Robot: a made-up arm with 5 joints.
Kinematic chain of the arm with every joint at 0, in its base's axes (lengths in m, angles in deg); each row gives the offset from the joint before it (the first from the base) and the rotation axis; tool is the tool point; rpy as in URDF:
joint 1: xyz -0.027 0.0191 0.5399 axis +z
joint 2: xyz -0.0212 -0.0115 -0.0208 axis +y
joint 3: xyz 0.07 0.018 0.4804 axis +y
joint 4: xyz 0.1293 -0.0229 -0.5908 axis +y
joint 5: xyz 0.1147 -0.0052 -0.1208 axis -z
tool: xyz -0.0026 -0.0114 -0.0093 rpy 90 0 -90
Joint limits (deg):
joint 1: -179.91..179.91
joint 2: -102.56..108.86
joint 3: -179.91..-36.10
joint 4: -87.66..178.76
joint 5: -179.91..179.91
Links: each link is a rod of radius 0.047 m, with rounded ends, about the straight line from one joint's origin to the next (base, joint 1, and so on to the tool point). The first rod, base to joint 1, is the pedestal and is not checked.
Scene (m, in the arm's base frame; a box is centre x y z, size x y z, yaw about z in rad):
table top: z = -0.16
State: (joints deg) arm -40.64 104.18 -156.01 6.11 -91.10
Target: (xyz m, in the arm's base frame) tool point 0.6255 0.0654 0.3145
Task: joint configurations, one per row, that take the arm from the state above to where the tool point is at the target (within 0.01 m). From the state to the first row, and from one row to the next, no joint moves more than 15 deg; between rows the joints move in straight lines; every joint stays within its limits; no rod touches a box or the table.
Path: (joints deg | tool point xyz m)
1: -34.79 93.45 -141.88 10.05 -91.11 | 0.9133 -0.6634 0.1014
2: -28.94 82.73 -127.75 13.99 -91.11 | 0.9666 -0.5577 0.1378
3: -23.09 72.00 -113.62 17.93 -91.12 | 0.9885 -0.4399 0.1767
4: -17.24 61.27 -99.49 21.86 -91.12 | 0.9768 -0.3175 0.2152
5: -11.39 50.54 -85.36 25.80 -91.13 | 0.9316 -0.1985 0.2505
6: -5.54 39.82 -71.23 29.74 -91.14 | 0.8549 -0.0905 0.2800
7: 0.31 29.09 -57.09 33.68 -91.14 | 0.7508 -0.0007 0.3020
8: 6.16 18.36 -42.96 37.62 -91.15 | 0.6255 0.0654 0.3145

